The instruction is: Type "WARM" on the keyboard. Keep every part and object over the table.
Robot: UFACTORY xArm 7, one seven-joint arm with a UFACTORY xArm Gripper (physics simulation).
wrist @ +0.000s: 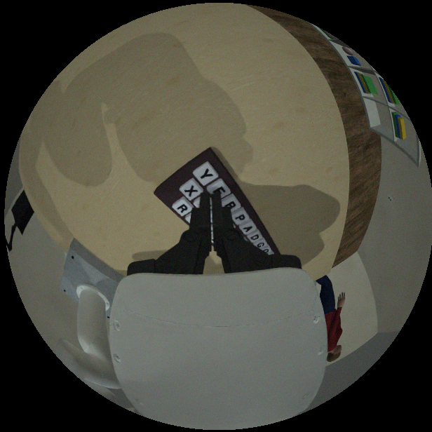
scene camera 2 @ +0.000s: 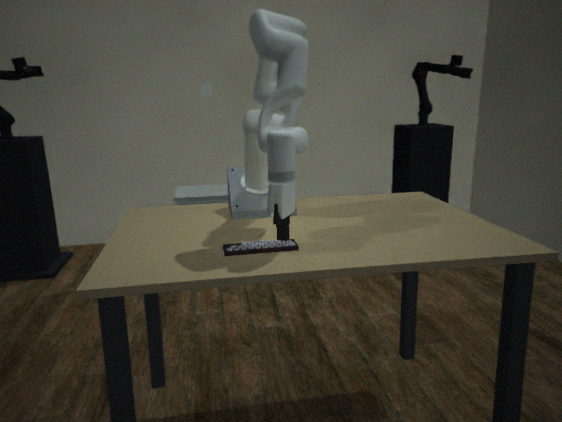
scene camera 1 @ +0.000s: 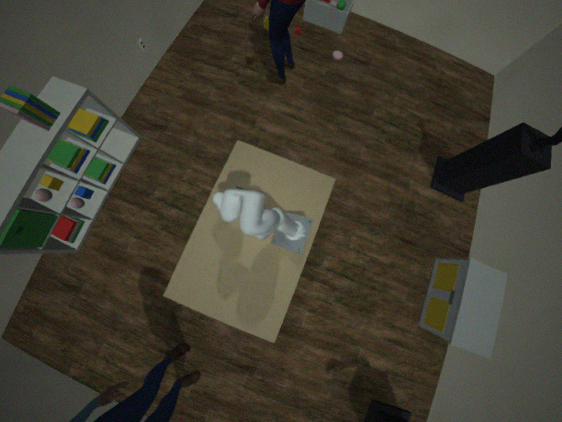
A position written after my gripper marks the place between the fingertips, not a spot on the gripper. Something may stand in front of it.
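There is a keyboard (scene camera 2: 251, 247) in the scene, and the wrist view gives me the keyboard (wrist: 205, 172) too. As for my own gripper (scene camera 2: 283, 239), I can see it there, and I also find the gripper (wrist: 210, 205) in the wrist view.
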